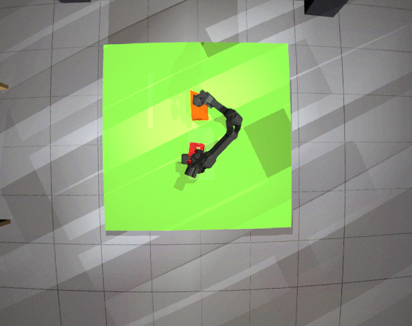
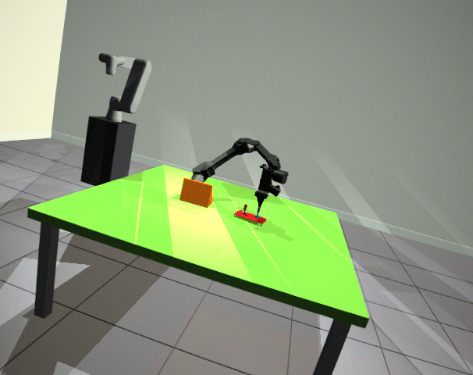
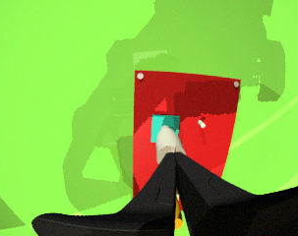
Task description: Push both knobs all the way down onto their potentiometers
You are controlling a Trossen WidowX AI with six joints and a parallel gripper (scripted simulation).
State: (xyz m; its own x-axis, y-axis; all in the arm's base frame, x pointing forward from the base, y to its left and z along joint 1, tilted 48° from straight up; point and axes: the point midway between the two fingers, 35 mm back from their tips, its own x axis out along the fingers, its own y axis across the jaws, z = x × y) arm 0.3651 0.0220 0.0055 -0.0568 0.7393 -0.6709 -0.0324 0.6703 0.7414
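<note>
The grey knob lies 1 cm below my gripper tip. From my gripper tip the other things lie so: yellow-orange knob (7 cm behind, 2 cm below).
</note>
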